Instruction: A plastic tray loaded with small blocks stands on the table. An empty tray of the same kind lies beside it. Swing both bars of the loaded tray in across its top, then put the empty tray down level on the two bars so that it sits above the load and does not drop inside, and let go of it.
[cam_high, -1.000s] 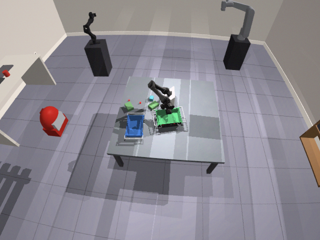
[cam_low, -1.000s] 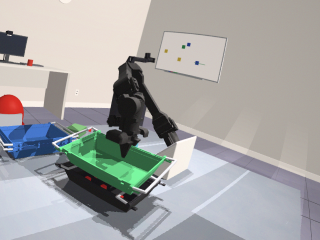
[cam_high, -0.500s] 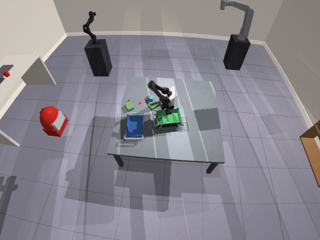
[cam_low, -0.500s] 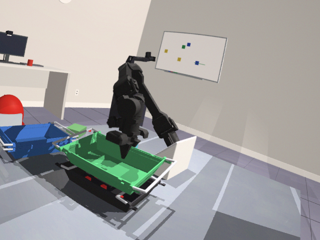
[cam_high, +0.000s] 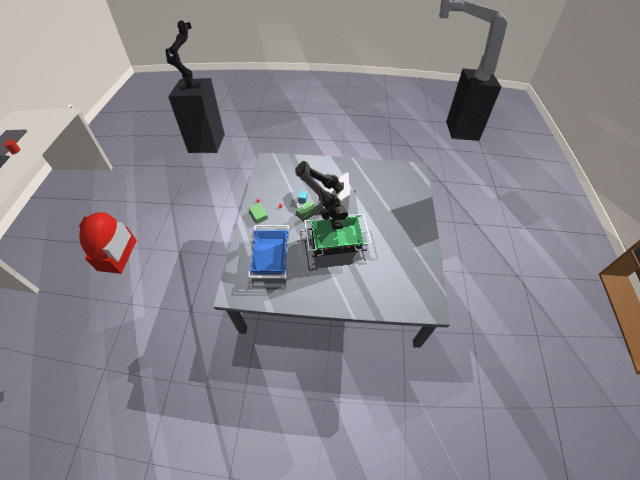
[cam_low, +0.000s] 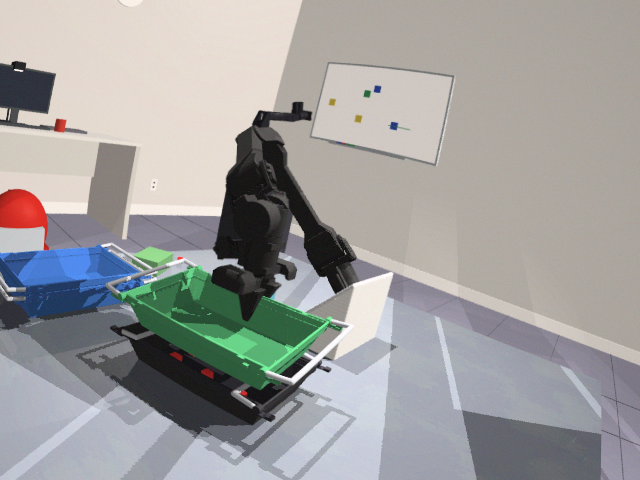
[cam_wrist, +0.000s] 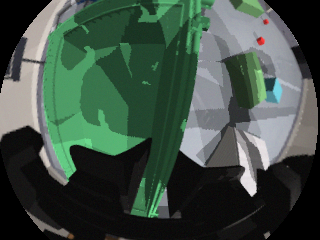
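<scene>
My gripper tip is 80 mm short of the green tray, 20 mm to the right of it and 20 mm below it. Also, from my gripper tip: cyan block 290 mm behind, 220 mm to the right, 70 mm below.
</scene>
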